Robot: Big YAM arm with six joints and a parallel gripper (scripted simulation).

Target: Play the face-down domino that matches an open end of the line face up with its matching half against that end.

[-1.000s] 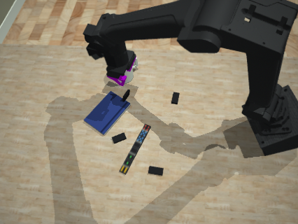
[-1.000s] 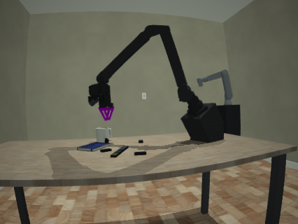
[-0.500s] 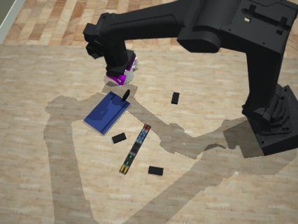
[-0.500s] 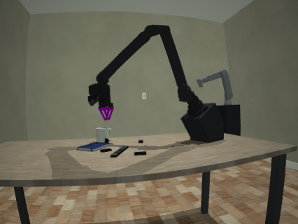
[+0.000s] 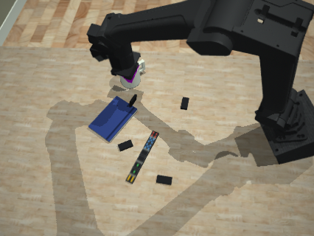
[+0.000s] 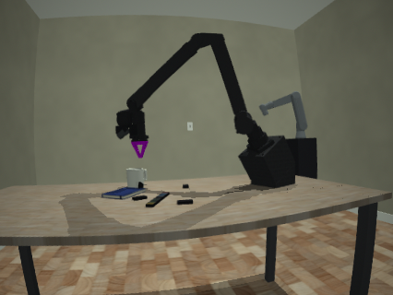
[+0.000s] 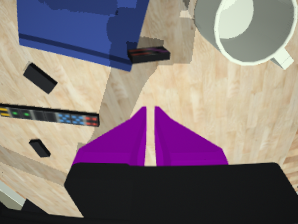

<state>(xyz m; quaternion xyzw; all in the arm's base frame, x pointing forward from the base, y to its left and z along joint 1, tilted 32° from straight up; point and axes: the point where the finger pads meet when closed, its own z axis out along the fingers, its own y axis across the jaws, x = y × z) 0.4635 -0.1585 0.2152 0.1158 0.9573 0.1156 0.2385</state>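
Right now the black domino is 13 cm below my hand and 1 cm ahead of it. Round my hand: white mug (12 cm below, 11 cm to the right, 4 cm ahead); then blue book (15 cm below, 8 cm to the left, 7 cm ahead).
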